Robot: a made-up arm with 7 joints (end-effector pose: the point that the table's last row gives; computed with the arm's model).
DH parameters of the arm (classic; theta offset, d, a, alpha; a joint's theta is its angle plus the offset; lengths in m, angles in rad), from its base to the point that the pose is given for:
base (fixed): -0.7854 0 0.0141 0
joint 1: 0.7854 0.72 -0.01 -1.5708
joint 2: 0 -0.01 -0.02 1.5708
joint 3: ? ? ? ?
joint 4: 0 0.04 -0.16 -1.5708
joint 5: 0 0.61 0.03 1.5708
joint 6: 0 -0.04 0.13 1.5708
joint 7: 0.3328 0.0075 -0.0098 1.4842
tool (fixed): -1.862 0.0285 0 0
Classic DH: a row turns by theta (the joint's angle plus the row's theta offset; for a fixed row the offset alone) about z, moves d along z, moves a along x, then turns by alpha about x.
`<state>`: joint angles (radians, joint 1 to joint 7).
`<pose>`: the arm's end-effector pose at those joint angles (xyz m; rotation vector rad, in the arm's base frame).
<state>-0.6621 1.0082 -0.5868 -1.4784 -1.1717 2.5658 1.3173</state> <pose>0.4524 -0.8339 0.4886 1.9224 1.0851 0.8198</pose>
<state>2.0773 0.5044 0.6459 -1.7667 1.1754 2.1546 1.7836</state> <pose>-0.7814 0.4959 0.7728 -2.1081 -1.4599 -0.1345</pose>
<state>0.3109 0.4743 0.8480 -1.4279 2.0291 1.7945 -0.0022</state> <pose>0.6089 0.7430 1.1138 -0.5371 0.8040 -0.7676</pose>
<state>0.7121 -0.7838 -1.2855 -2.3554 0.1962 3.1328 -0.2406</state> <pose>0.4770 -0.5118 0.9508 0.5690 0.7172 2.6901</pose>
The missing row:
joint 3: 0 0.39 0.08 1.5708
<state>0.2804 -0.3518 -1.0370 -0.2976 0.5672 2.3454 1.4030</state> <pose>-0.3857 -0.2087 1.8010 -0.9803 -0.6829 2.4408</pose>
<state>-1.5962 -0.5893 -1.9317 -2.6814 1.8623 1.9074 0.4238</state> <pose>-0.5442 0.1614 0.4037 -2.0406 -1.0855 0.6288</pose>
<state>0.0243 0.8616 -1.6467 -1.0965 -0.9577 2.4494 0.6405</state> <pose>0.6556 -0.6512 1.2806 1.3740 1.5285 -0.0696</pose>
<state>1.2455 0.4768 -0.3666 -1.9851 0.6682 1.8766 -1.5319</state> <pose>0.5352 0.6131 0.6247 0.2479 -0.9929 -0.2046</pose>
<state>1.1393 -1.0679 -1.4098 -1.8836 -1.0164 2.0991 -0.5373</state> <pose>0.6473 -0.5207 0.9580 -0.7140 -1.9226 -1.6229</pose>
